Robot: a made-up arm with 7 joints.
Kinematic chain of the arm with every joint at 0, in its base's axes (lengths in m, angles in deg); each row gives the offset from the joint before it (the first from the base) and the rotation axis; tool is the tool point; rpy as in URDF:
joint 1: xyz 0 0 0.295 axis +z
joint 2: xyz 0 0 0 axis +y
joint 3: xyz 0 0 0.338 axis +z
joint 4: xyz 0.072 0 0 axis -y
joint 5: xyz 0.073 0 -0.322 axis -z
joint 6: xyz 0 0 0 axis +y
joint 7: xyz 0.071 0 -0.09 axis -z
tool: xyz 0 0 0 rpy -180 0 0
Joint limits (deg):
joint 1: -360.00..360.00
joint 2: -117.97..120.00
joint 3: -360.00..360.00
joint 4: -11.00..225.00
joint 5: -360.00..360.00
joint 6: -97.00..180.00
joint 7: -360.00..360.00
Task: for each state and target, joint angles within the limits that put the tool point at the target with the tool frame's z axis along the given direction. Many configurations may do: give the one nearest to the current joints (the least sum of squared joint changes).
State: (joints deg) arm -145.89 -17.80 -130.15 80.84 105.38 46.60 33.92
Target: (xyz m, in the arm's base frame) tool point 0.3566 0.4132 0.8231 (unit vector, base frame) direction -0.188 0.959 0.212
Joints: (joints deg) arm -153.27 -18.97 -148.15 128.59 75.54 46.67 33.92
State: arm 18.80 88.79 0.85 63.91 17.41 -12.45 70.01
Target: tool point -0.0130 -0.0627 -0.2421 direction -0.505 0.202 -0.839
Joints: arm -33.01 117.40 -8.22 53.49 -4.06 -31.55 70.01
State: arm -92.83 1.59 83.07 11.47 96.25 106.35 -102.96
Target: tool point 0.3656 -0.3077 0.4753 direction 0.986 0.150 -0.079
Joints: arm -112.25 -2.13 66.93 56.85 108.46 58.48 -102.96
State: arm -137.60 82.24 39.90 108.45 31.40 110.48 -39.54
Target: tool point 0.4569 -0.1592 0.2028 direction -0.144 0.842 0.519
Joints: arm -80.01 78.28 64.47 71.17 38.15 92.20 -39.54
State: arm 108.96 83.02 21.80 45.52 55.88 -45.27 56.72
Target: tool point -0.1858 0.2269 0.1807 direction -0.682 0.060 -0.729
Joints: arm 57.62 70.33 75.33 11.87 33.83 -47.07 56.72
